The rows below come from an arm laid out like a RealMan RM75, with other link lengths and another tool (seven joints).
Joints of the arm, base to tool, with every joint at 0 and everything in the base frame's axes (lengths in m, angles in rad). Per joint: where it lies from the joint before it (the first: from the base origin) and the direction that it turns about. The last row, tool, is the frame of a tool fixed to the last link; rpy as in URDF.
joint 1: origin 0 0 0.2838 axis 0 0 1
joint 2: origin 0 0 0 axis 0 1 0
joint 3: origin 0 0 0.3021 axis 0 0 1
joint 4: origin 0 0 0 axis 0 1 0
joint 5: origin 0 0 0.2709 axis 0 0 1
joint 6: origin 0 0 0 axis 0 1 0
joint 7: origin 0 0 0.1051 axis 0 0 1
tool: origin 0.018 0.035 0.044 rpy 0.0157 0 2.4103
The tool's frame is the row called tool.
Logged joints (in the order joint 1, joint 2, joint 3, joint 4, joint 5, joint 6, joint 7), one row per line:
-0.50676 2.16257 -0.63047 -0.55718 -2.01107 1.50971 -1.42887
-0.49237 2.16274 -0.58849 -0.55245 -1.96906 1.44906 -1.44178
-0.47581 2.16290 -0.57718 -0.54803 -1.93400 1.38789 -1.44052
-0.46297 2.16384 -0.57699 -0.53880 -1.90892 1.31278 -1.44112
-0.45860 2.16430 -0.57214 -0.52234 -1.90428 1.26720 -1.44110
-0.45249 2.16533 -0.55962 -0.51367 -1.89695 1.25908 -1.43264
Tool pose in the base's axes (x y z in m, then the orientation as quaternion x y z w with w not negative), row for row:
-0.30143 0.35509 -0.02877 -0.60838 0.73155 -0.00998 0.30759
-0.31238 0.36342 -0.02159 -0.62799 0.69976 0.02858 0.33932
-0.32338 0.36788 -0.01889 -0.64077 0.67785 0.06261 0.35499
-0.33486 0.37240 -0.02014 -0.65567 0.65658 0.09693 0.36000
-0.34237 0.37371 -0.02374 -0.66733 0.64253 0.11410 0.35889
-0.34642 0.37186 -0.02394 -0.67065 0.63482 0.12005 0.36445
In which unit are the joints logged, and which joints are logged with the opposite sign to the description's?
The joints are logged in radians. Opposite sign: joint 2, joint 3, joint 4, joint 5.
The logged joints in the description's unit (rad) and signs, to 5 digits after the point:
-0.50676 -2.16257 0.63047 0.55718 2.01107 1.50971 -1.42887
-0.49237 -2.16274 0.58849 0.55245 1.96906 1.44906 -1.44178
-0.47581 -2.16290 0.57718 0.54803 1.93400 1.38789 -1.44052
-0.46297 -2.16384 0.57699 0.53880 1.90892 1.31278 -1.44112
-0.45860 -2.16430 0.57214 0.52234 1.90428 1.26720 -1.44110
-0.45249 -2.16533 0.55962 0.51367 1.89695 1.25908 -1.43264

